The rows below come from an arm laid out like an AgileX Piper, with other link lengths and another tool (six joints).
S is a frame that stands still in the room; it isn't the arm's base.
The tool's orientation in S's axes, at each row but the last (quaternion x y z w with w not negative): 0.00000 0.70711 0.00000 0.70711; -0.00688 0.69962 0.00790 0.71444; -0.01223 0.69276 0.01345 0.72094; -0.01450 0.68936 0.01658 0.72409; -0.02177 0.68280 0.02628 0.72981; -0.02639 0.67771 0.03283 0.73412; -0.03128 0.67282 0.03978 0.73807
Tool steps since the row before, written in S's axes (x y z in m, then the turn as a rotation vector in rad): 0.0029 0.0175 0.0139 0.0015 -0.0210 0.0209; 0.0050 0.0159 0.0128 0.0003 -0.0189 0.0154; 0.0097 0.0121 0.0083 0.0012 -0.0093 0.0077; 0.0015 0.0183 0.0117 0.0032 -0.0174 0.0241; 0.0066 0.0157 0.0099 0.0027 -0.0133 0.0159; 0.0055 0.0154 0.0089 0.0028 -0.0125 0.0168; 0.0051 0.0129 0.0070 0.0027 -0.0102 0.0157
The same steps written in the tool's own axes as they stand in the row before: -0.0139 0.0175 0.0029 -0.0209 -0.0210 0.0015; -0.0127 0.0158 0.0056 -0.0154 -0.0189 0.0002; -0.0079 0.0117 0.0105 -0.0077 -0.0093 0.0012; -0.0115 0.0182 0.0029 -0.0240 -0.0175 0.0036; -0.0093 0.0153 0.0083 -0.0158 -0.0134 0.0028; -0.0082 0.0149 0.0075 -0.0167 -0.0126 0.0031; -0.0063 0.0124 0.0070 -0.0156 -0.0103 0.0031
